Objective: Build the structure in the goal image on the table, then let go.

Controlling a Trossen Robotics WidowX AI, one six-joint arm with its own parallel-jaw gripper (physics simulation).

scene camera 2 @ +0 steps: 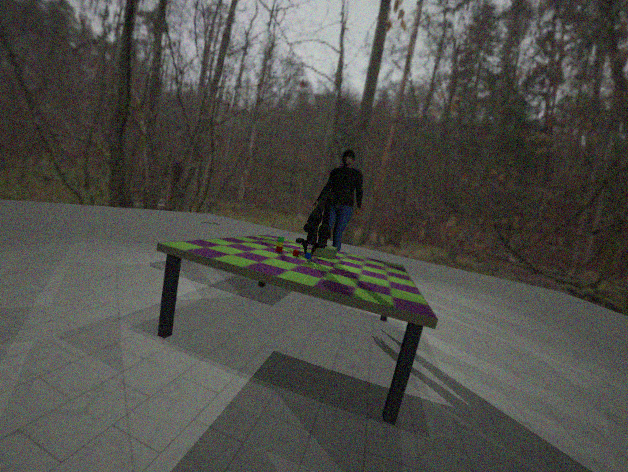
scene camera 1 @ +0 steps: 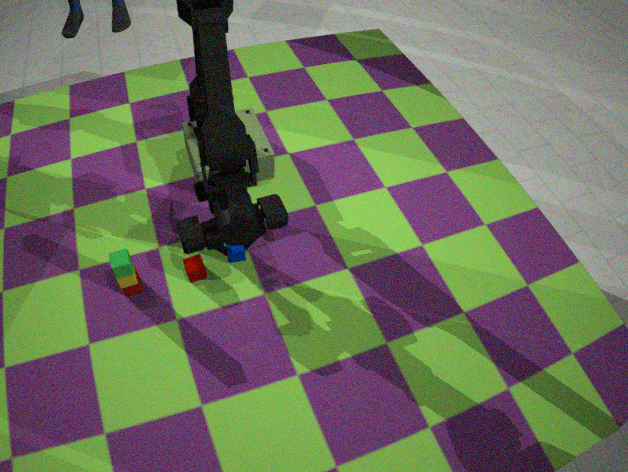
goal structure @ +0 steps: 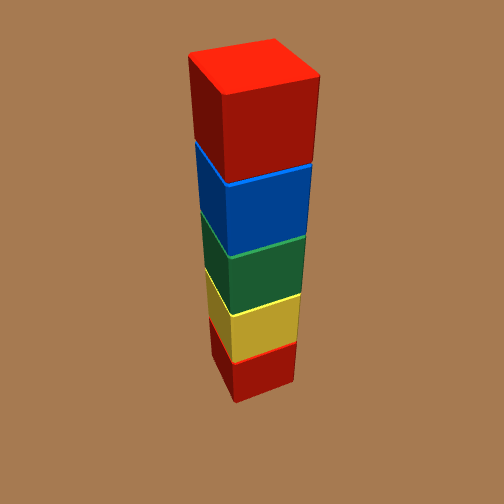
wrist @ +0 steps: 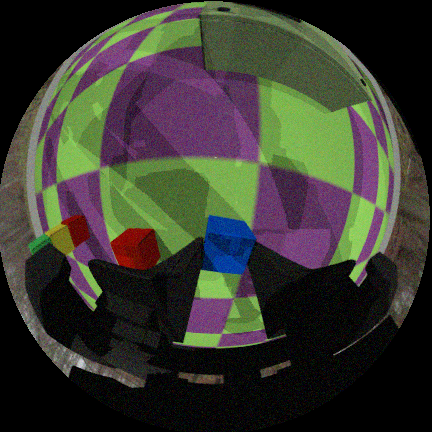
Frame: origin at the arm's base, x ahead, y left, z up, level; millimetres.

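Seen in the pictures: gripper, fingertip midpoint: (scene camera 2: 308,256) (scene camera 1: 235,250) (wrist: 224,242).
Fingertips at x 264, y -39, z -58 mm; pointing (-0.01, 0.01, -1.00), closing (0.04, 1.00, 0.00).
Pixels of each thing's top centre, then the offset from my fingertips to it. Level surfaces: height alone.
- blue cube, top centre: (wrist: 227,255) (scene camera 1: 234,244) (scene camera 2: 308,253) dz +19, dx -1, dy +0 mm
- loose red cube, top centre: (wrist: 127,260) (scene camera 1: 193,263) (scene camera 2: 296,250) dz +19, dx +11, dy -82 mm
- yellow cube, top centre: (wrist: 50,246) (scene camera 1: 123,268) dz +51, dx -2, dy -204 mm
- green cube, top centre: (scene camera 1: 118,258) dz +84, dx -1, dy -202 mm
- purple table, surface height: dz -14 mm
A blue cube (scene camera 1: 236,253) (scene camera 2: 308,255) (wrist: 227,245) is between the two fingertips of my gripper (scene camera 1: 235,248) (wrist: 224,242), which is shut on it from both sides. The cube is at or very near the table surface; any small gap below it cannot be made out. A loose red cube (scene camera 1: 194,268) (scene camera 2: 295,252) (wrist: 135,249) lies on the table to the left of the blue cube. Farther left stands an upright stack: a red cube (scene camera 1: 134,289) (wrist: 77,229) at the bottom, a yellow cube (scene camera 1: 127,279) (wrist: 61,238) in the middle and a green cube (scene camera 1: 120,262) (wrist: 40,243) on top.
The checkered green and purple table (scene camera 1: 253,436) (scene camera 2: 299,276) carries the arm's grey base block (scene camera 1: 263,164) (scene camera 2: 325,251) (wrist: 270,55) behind the gripper. A person (scene camera 2: 346,187) stands beyond the table. Large shadows fall across the table top.
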